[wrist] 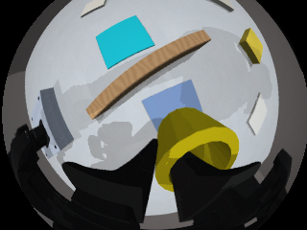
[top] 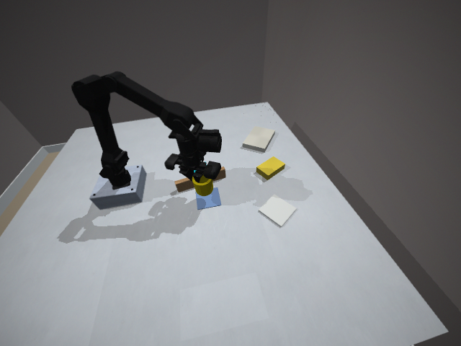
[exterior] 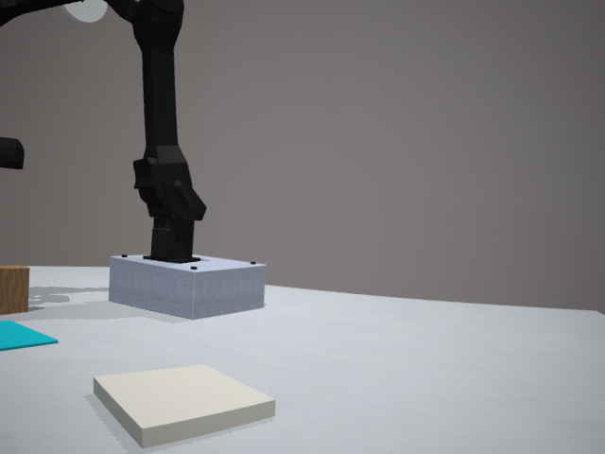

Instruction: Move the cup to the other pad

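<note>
Now: gripper tip 30 mm short of the cyan pad, 160 mm to the right of it and 100 mm above it. Also, from my gripper tip: yellow cup (20 mm ahead, 20 mm to the right); then blue pad (30 mm ahead, 20 mm to the right, 100 mm below); then wooden bar (30 mm ahead, 70 mm to the left, 80 mm below).
</note>
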